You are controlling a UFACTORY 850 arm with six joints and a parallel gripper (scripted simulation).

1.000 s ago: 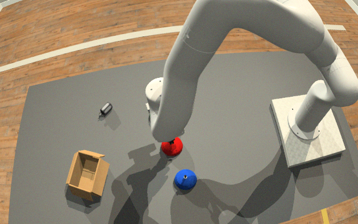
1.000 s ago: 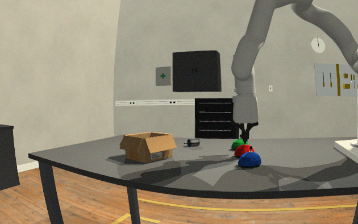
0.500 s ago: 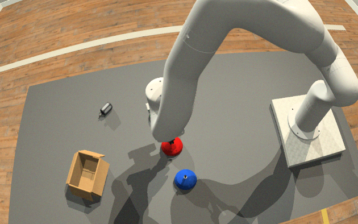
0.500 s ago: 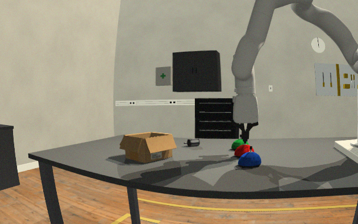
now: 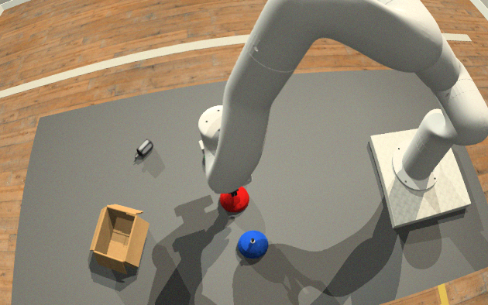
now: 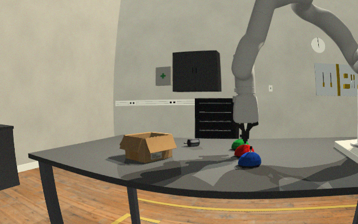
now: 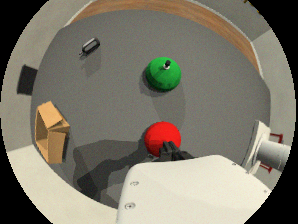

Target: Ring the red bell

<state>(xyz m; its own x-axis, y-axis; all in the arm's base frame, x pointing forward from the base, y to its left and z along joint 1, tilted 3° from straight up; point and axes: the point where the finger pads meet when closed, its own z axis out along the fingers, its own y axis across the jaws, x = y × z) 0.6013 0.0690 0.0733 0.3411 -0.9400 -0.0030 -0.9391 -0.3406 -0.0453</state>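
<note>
My hand is 40 mm above the red bell. The rest, counted from my hand: green bell: 140 mm to the right, 50 mm ahead, 40 mm below; then cardboard box: 340 mm ahead, 150 mm to the left, 40 mm below; then blue bell: 140 mm to the left, 50 mm behind, 40 mm below.
</note>
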